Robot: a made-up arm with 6 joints.
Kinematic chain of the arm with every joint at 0, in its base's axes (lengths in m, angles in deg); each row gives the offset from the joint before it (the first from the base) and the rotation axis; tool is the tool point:
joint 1: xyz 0 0 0.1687 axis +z
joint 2: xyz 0 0.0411 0 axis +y
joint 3: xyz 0 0 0.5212 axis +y
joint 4: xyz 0 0 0.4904 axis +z
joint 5: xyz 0 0 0 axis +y
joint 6: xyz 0 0 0.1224 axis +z
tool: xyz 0 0 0
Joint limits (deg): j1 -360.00..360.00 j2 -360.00..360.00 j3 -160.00..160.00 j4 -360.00..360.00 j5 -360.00..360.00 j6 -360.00..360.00
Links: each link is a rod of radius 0.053 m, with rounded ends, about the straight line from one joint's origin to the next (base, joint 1, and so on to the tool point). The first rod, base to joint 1, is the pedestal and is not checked.
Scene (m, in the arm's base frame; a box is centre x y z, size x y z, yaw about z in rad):
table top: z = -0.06
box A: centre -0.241 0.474 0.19 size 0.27 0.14 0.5 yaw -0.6
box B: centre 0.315 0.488 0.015 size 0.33 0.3 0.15 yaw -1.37
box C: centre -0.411 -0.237 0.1 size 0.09 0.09 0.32 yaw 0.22
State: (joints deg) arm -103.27 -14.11 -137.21 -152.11 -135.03 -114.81
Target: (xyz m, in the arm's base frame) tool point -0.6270 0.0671 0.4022
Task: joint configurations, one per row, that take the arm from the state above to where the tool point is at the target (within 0.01 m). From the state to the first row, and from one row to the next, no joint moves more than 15 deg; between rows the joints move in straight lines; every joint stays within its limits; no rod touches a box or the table.
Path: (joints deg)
1: -95.48 -8.58 -122.90 -157.57 -143.16 -123.48
2: -87.68 -3.05 -108.58 -163.02 -151.30 -132.14
3: -79.89 2.48 -94.27 -168.48 -159.43 -140.81
4: -67.89 10.90 -104.72 -179.82 -157.43 -147.70
5: -55.89 19.31 -115.17 -191.17 -155.43 -154.59
6: -42.07 7.18 -112.58 -185.66 -147.49 -144.64
7: -28.26 -4.94 -109.98 -180.16 -139.55 -134.70
8: -14.44 -17.07 -107.39 -174.66 -131.61 -124.75
9: -0.62 -29.19 -104.80 -169.15 -123.67 -114.81

